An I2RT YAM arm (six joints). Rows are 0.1 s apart.
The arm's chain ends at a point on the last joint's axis. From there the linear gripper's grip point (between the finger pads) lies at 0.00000 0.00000 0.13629 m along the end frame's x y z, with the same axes.
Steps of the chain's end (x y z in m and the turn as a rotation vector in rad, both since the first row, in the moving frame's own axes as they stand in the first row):
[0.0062, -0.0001, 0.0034, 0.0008, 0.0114, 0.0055]
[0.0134, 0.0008, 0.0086, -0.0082, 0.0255, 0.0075]
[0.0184, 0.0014, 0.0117, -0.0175, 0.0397, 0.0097]
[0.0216, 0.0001, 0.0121, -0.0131, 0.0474, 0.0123]
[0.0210, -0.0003, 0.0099, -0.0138, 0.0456, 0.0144]
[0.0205, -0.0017, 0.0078, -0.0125, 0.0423, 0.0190]
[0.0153, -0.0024, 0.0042, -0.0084, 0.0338, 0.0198]
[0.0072, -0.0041, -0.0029, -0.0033, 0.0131, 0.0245]
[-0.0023, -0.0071, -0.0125, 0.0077, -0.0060, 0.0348]
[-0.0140, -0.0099, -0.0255, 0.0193, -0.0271, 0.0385]
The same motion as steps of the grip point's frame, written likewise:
[0.0078, -0.0002, 0.0034, 0.0008, 0.0114, 0.0055]
[0.0169, 0.0019, 0.0086, -0.0082, 0.0255, 0.0075]
[0.0238, 0.0038, 0.0116, -0.0175, 0.0397, 0.0097]
[0.0280, 0.0019, 0.0119, -0.0131, 0.0474, 0.0123]
[0.0272, 0.0016, 0.0097, -0.0138, 0.0456, 0.0144]
[0.0262, 0.0001, 0.0077, -0.0125, 0.0423, 0.0190]
[0.0199, -0.0012, 0.0041, -0.0084, 0.0338, 0.0198]
[0.0090, -0.0036, -0.0029, -0.0033, 0.0131, 0.0245]
[-0.0031, -0.0082, -0.0125, 0.0077, -0.0060, 0.0348]
[-0.0176, -0.0126, -0.0256, 0.0193, -0.0271, 0.0385]

